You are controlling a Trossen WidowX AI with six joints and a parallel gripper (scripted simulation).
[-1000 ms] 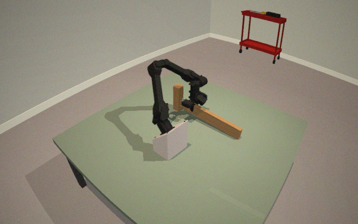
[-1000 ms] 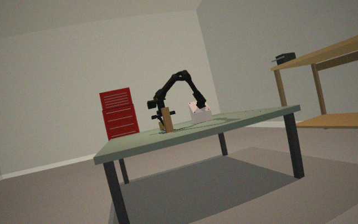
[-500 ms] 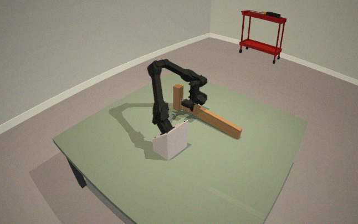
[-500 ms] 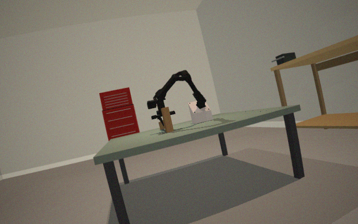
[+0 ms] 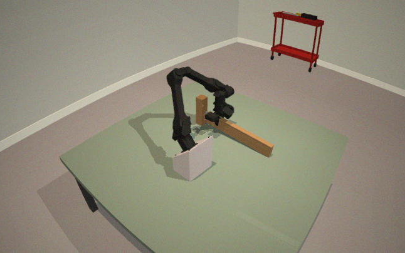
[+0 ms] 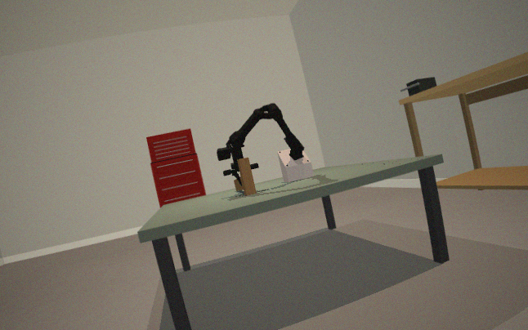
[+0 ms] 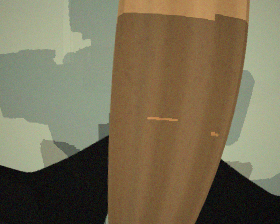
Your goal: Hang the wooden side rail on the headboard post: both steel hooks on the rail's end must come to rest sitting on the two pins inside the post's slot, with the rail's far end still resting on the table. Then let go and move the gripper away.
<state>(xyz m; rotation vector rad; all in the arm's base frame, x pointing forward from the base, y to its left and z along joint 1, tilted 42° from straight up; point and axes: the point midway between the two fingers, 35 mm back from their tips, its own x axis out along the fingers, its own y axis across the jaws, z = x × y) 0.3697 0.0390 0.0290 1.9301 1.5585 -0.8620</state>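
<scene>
Now: the wooden headboard post 130 mm to the left of my gripper tip, 40 mm above it and 20 mm ahead of it.
</scene>
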